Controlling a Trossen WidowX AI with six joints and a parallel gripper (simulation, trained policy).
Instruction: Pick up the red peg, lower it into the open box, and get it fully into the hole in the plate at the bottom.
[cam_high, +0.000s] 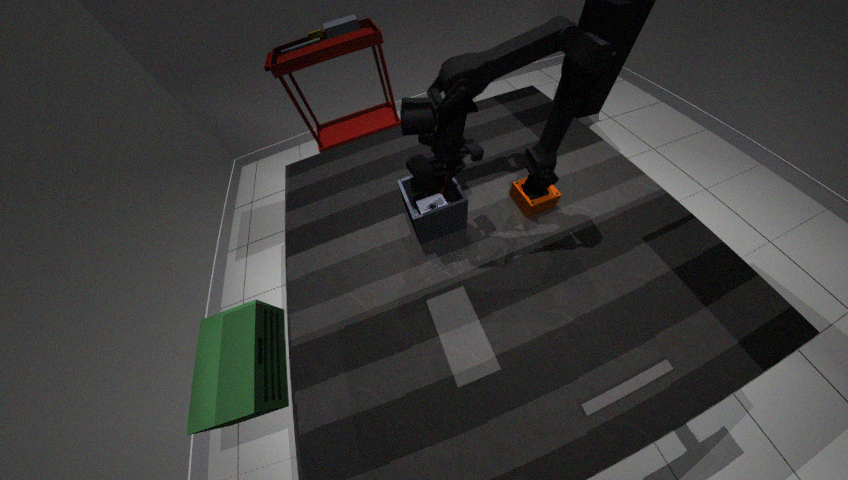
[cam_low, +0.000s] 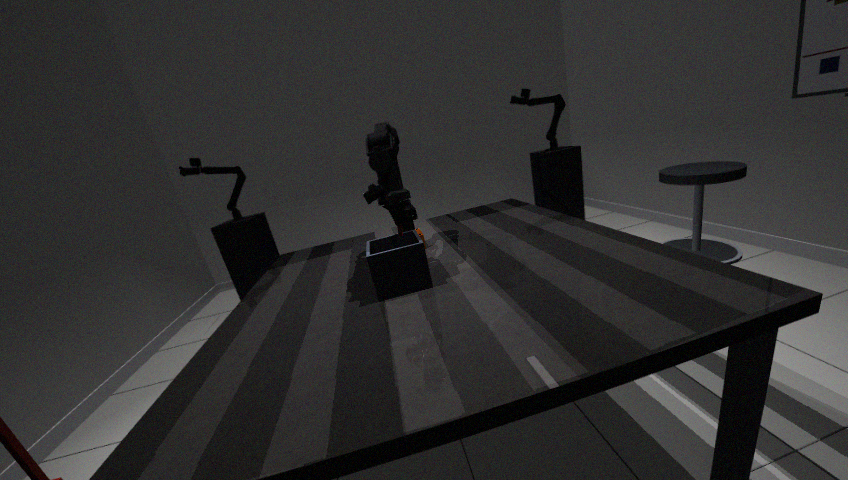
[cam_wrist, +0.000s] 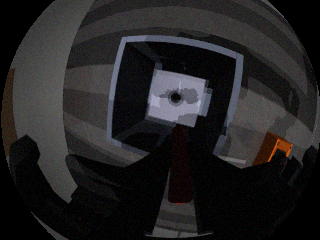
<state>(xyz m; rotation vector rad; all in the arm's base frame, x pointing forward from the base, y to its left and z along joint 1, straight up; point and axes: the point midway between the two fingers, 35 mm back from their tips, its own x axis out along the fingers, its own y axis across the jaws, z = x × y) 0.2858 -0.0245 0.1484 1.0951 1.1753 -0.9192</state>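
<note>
My gripper tip is 13 cm above the plate, 3 cm to the left of it and 3 cm short of it. The rest, counted from my gripper tip: red peg: 1 cm above.
</note>
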